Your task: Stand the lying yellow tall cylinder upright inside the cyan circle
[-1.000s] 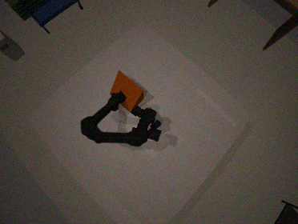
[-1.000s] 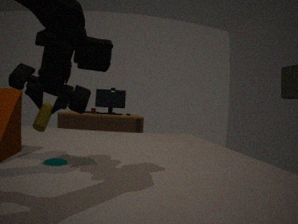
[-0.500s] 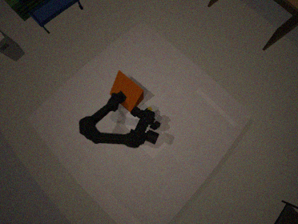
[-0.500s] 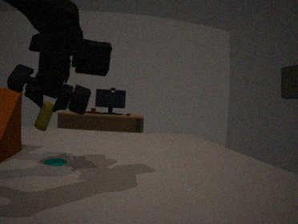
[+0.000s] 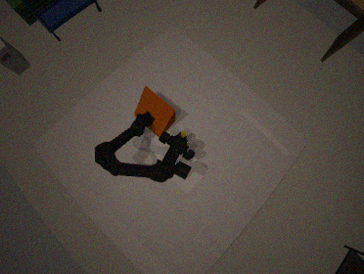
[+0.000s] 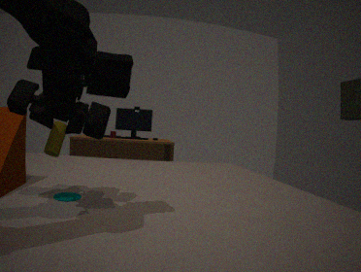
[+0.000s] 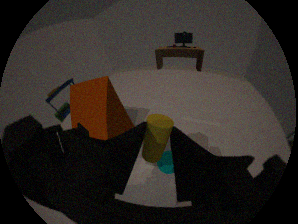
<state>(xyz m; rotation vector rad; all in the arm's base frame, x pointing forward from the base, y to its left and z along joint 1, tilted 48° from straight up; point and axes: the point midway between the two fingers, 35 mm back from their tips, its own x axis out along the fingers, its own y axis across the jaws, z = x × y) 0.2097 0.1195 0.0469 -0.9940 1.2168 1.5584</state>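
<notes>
The cyan circle lies 3 cm ahead of my gripper tip, 2 cm to the right of it and 14 cm below it. From my gripper tip the other things lie so: yellow tall cylinder: 1 cm to the right, 2 cm below.
</notes>
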